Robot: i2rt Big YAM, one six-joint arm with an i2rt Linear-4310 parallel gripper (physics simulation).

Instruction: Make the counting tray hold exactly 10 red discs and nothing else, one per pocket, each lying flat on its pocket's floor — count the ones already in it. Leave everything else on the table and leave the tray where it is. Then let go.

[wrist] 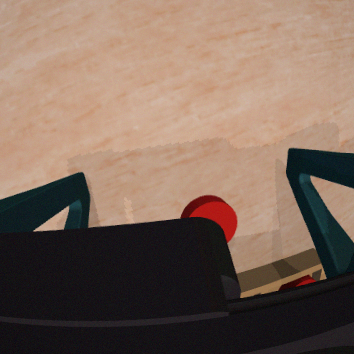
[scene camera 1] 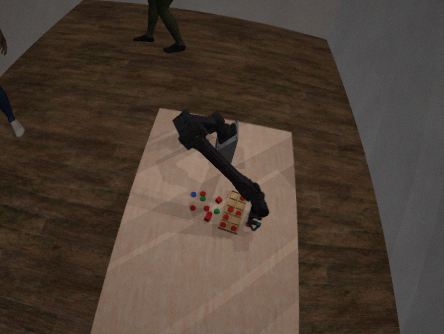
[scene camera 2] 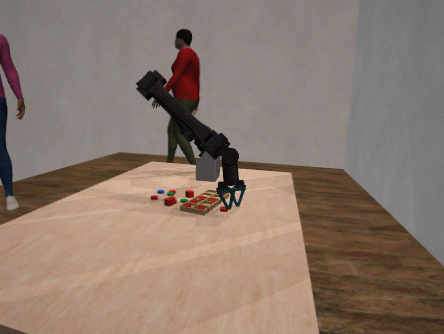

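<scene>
The wooden counting tray (scene camera 1: pixel 227 231) (scene camera 2: pixel 192 211) (wrist: pixel 280 265) has several red discs in its pockets, among them one at the near right corner (scene camera 1: pixel 233 228); the arm hides part of its far end. A loose red disc (scene camera 1: pixel 247 224) (scene camera 2: pixel 223 209) (wrist: pixel 215 220) lies flat on the table just right of the tray, partly hidden by the gripper body in the wrist view. My gripper (scene camera 1: pixel 254 226) (scene camera 2: pixel 232 207) (wrist: pixel 188 172) is open, low beside the tray, with nothing held. In the wrist view the loose disc shows between the spread fingers' sides, apart from both.
Left of the tray lie a blue disc (scene camera 1: pixel 193 194) (scene camera 2: pixel 160 192), green discs (scene camera 1: pixel 203 198) (scene camera 1: pixel 216 211), red discs (scene camera 1: pixel 203 193) (scene camera 1: pixel 193 207) (scene camera 1: pixel 206 208) and red blocks (scene camera 1: pixel 218 199) (scene camera 1: pixel 208 216) (scene camera 2: pixel 189 193) (scene camera 2: pixel 170 201). The table's right edge is beyond the gripper.
</scene>
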